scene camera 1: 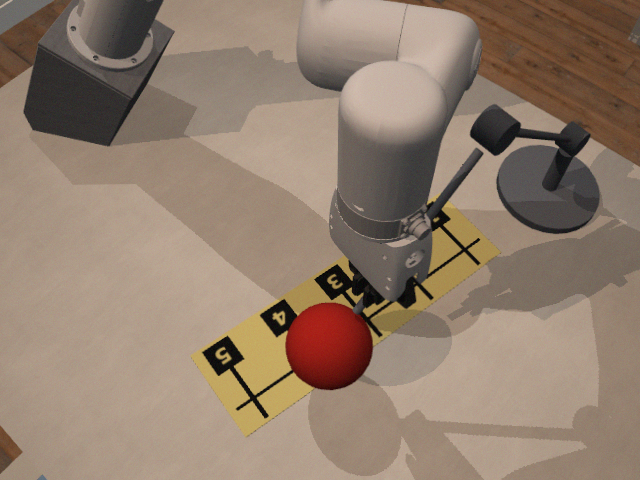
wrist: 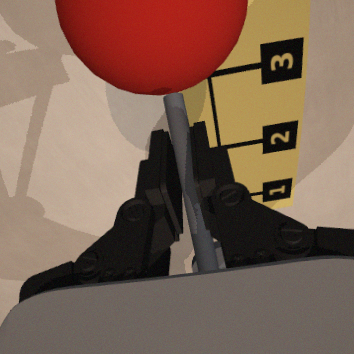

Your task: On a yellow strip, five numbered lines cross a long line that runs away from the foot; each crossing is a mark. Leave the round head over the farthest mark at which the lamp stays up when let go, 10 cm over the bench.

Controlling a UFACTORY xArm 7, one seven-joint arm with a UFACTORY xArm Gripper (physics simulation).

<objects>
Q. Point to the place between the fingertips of the gripper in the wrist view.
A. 184,150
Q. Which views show the gripper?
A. Scene camera 1 and the wrist view: all of them.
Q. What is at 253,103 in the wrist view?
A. A yellow strip.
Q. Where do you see a lamp joint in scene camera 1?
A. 580,137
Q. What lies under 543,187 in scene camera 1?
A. A dark round foot.
</objects>
